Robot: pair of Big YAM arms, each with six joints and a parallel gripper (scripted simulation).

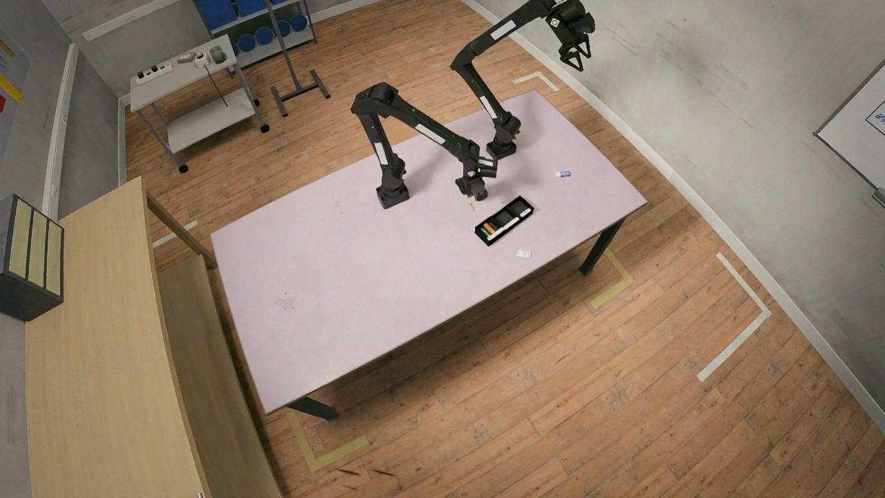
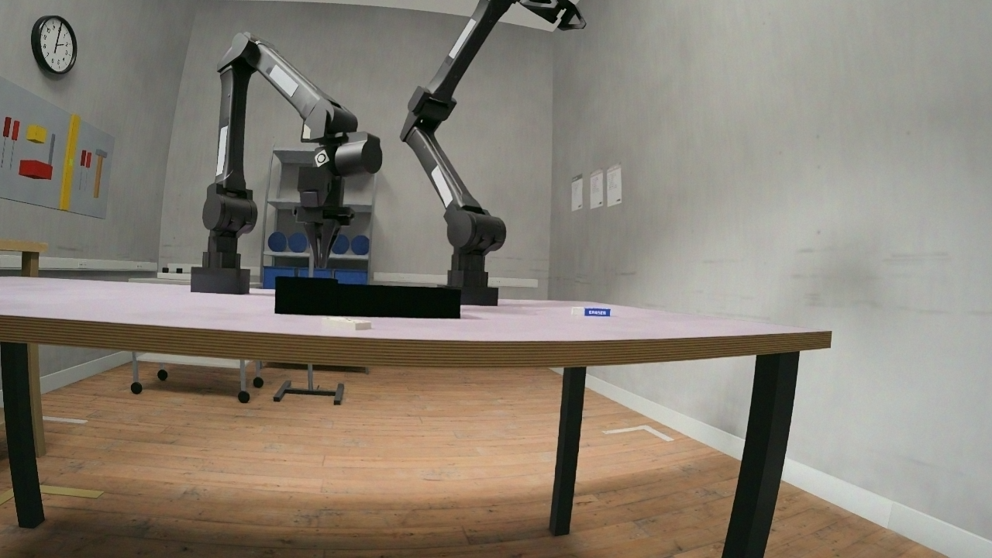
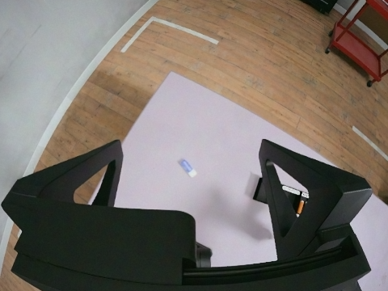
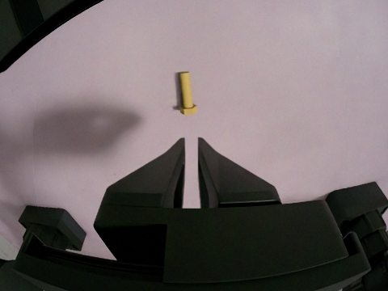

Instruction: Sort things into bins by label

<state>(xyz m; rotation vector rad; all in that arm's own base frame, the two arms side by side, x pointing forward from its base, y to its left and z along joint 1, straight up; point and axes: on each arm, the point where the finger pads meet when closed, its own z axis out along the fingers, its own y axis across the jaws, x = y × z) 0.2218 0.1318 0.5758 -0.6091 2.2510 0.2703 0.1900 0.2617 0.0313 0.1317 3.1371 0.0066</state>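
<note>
The brass bolt lies 6 cm below my right hand and 1 cm ahead of it. From my right hand the other things lie so: eraser (45 cm to the left, 6 cm below, 6 cm ahead); then orange battery (14 cm ahead, 6 cm below, 1 cm to the left); then white die (31 cm ahead, 7 cm to the left, 6 cm below).
</note>
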